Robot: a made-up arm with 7 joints.
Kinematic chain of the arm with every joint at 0, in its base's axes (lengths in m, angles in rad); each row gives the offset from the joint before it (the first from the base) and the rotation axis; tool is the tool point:
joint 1: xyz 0 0 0.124 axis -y
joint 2: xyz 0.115 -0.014 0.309 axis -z
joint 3: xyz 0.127 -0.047 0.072 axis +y
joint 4: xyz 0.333 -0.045 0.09 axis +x
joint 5: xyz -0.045 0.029 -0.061 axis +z
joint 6: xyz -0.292 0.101 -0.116 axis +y
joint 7: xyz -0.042 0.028 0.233 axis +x
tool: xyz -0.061 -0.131 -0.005
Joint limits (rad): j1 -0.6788..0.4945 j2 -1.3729..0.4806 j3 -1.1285..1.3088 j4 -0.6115..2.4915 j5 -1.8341..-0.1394 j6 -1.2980..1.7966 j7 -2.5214..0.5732
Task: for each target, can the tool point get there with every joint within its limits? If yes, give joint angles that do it. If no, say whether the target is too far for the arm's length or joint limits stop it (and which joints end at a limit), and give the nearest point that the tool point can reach.
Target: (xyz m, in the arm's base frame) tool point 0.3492 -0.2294 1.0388
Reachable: yes | joints 0.0637 -0.5848 -0.4857 2.0512 -1.4478 -0.0654 -0.0718
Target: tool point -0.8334 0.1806 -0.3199
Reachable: no: joint limits stop it (at a limit: joint 1, joint 2, joint 3, joint 6) | nearest point -0.4388 0.2081 -0.0525 | short by 0.477 m
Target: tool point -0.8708 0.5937 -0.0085
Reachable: no: joint limits stop it (at a limit: joint 1, joint 2, joint 6) | nearest point -0.5244 0.5171 0.1775 | short by 0.401 m
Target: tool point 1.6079 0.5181 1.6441
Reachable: no: too far | nearest point 1.0128 0.2999 1.0815 | short by 0.848 m
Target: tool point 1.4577 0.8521 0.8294
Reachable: no: too far | nearest point 1.1289 0.6210 0.6703 | short by 0.432 m
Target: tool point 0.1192 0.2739 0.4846
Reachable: yes | joints 0.0369 0.3161 -0.3578 -0.3248 -0.3426 -0.5508 -1.8035
